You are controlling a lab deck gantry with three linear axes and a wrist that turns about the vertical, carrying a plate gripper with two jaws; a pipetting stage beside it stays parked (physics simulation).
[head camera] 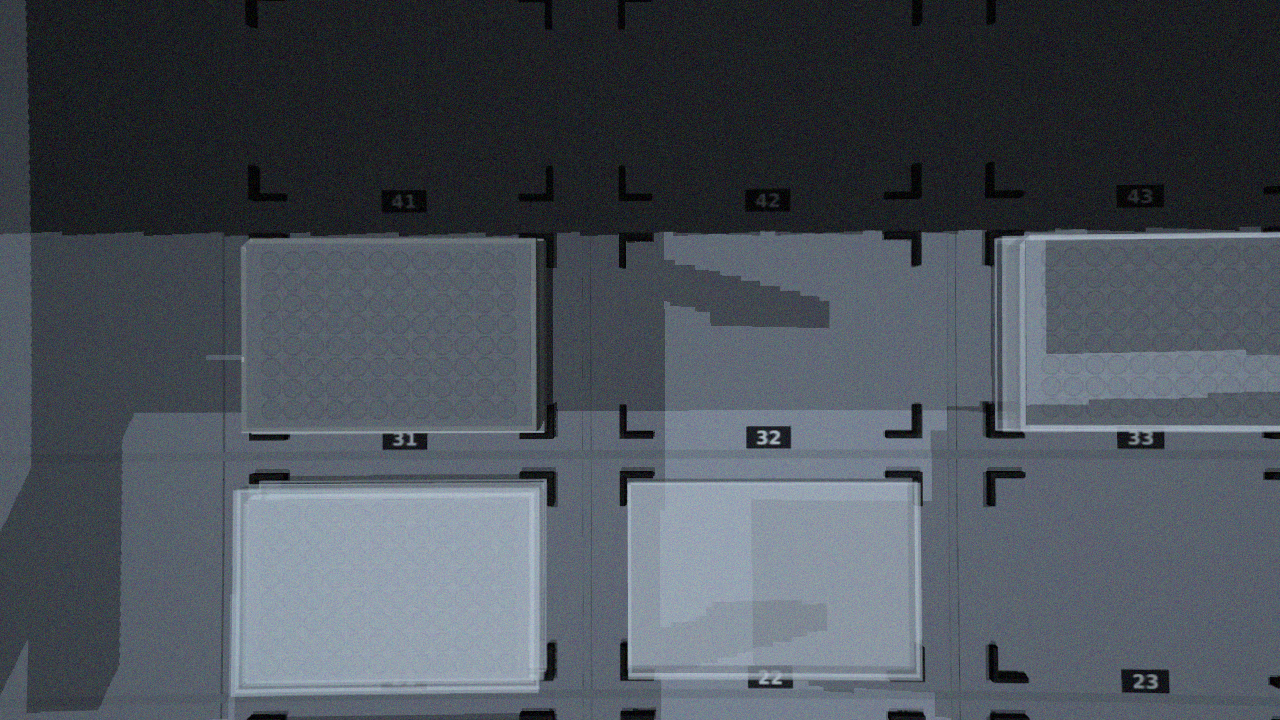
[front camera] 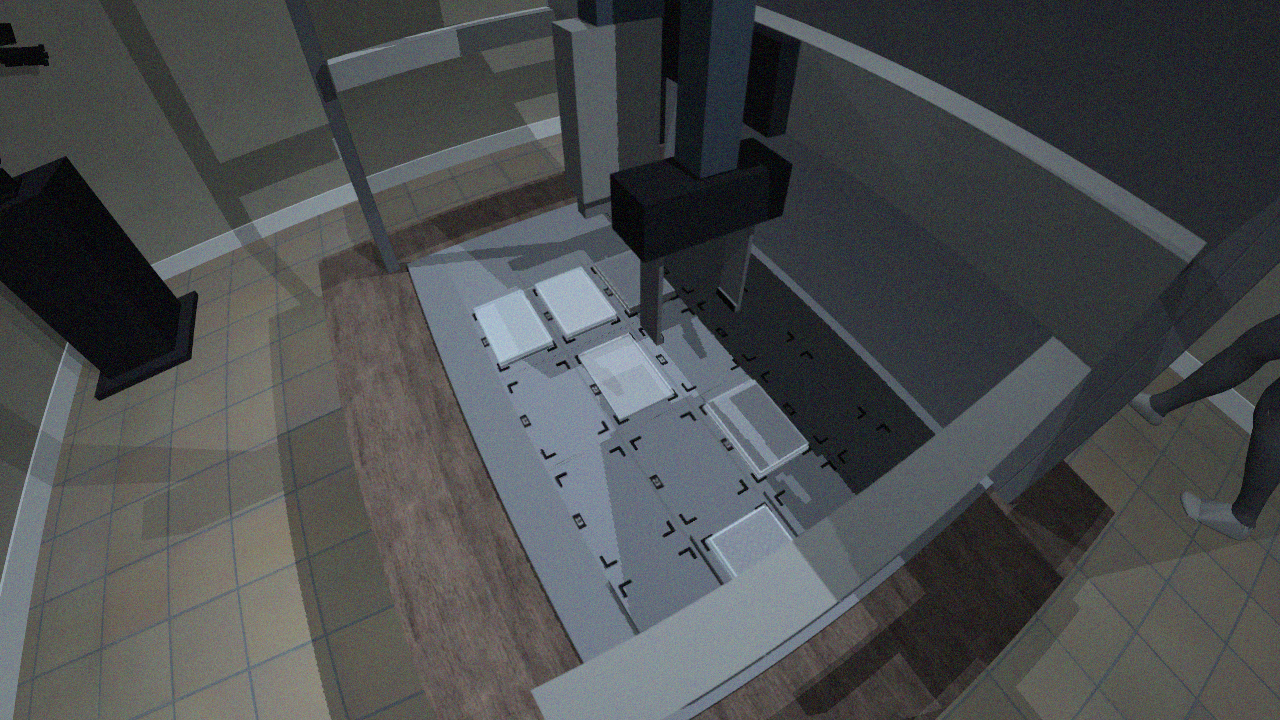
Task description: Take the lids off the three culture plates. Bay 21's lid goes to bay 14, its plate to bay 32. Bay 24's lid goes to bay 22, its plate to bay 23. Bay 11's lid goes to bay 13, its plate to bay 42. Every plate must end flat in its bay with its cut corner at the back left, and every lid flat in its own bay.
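Frame: origin at the robot's base, x ahead, y left, z up, level; centimetres.
Where they show: gripper, between the fingertips: (front camera: 691, 317); robot's base, origin of its link: (front camera: 475, 315).
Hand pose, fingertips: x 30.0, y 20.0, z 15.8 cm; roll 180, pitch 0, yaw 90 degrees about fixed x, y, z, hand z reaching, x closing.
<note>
Things, the pixels of their top centre, and the offset from my fingertips. "spot": a spot on its surface instead.
- bay 21, a spot on its surface: (head camera: 389, 591) (front camera: 574, 298) spot: dz -14.2, dx -23.5, dy -5.0 cm
- bay 11, a spot on its surface: (front camera: 512, 326) spot: dz -14.2, dx -22.9, dy -15.8 cm
- clear lid, centre of its top: (head camera: 773, 580) (front camera: 624, 372) dz -15.1, dx -7.2, dy -5.0 cm
- bay 24, a spot on its surface: (front camera: 750, 540) spot: dz -13.0, dx +22.2, dy -5.2 cm
- welled plate, centre of its top: (head camera: 389, 335) (front camera: 633, 276) dz -14.4, dx -23.6, dy +5.7 cm
The plate in bay 21 (front camera: 575, 301) (head camera: 389, 591) appears lidded, with wells faint through the cover. The plate in bay 11 (front camera: 512, 326) lies beside it, with a pale top. A clear lid (front camera: 626, 376) (head camera: 774, 577) with no wells showing lies flat in bay 22. The plate in bay 24 (front camera: 750, 540) is partly hidden by the front frame beam; whether it is lidded cannot be told. My gripper (front camera: 693, 325) is open and empty, its jaws hanging above the deck near bays 31 and 32. It does not show in the head view.
A welled plate (front camera: 629, 279) (head camera: 389, 335) is in bay 31, partly behind the near jaw in the front view. Another plate, seemingly lidded, (front camera: 758, 427) (head camera: 1154, 331) is in bay 33. A pale frame beam (front camera: 805, 573) crosses the near edge.
</note>
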